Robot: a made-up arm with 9 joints. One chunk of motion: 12 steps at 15 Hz.
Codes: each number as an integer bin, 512 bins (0 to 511) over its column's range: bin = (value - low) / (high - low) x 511, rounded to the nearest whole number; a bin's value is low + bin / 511 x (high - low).
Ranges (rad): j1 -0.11..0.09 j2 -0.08..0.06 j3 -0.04..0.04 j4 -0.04..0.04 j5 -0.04..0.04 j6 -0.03..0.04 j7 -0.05..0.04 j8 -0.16..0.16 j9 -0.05..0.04
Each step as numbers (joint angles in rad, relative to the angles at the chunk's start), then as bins.
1 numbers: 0.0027 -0.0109 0.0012 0.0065 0.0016 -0.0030 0.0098 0.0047 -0.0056
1 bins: 288 252 263 297 266 197 340 263 252
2 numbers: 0.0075 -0.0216 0.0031 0.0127 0.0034 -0.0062 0.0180 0.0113 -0.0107
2 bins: 300 213 275 337 277 174 386 274 223
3 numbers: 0.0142 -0.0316 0.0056 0.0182 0.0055 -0.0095 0.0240 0.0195 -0.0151
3 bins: 317 177 291 372 291 150 420 287 198
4 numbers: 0.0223 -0.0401 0.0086 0.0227 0.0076 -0.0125 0.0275 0.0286 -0.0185
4 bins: 338 146 310 400 304 128 440 301 179
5 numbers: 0.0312 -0.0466 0.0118 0.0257 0.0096 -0.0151 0.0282 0.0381 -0.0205
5 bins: 361 122 331 420 317 109 444 316 167
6 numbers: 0.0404 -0.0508 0.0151 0.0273 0.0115 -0.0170 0.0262 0.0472 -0.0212
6 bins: 384 107 352 430 329 95 433 331 164
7 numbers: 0.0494 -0.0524 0.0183 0.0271 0.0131 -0.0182 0.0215 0.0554 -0.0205
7 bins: 407 101 372 429 339 86 406 344 167
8 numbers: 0.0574 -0.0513 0.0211 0.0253 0.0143 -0.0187 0.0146 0.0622 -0.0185
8 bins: 428 105 390 417 347 82 367 355 179
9 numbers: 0.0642 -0.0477 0.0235 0.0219 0.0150 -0.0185 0.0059 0.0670 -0.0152
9 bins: 445 118 406 395 351 84 317 362 198
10 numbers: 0.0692 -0.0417 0.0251 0.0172 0.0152 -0.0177 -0.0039 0.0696 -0.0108
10 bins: 458 140 416 365 353 90 262 367 223
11 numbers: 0.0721 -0.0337 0.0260 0.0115 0.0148 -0.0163 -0.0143 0.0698 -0.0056
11 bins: 465 169 422 329 350 100 203 367 252
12 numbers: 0.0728 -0.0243 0.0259 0.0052 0.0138 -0.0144 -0.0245 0.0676 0.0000
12 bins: 467 203 421 289 344 114 145 363 284
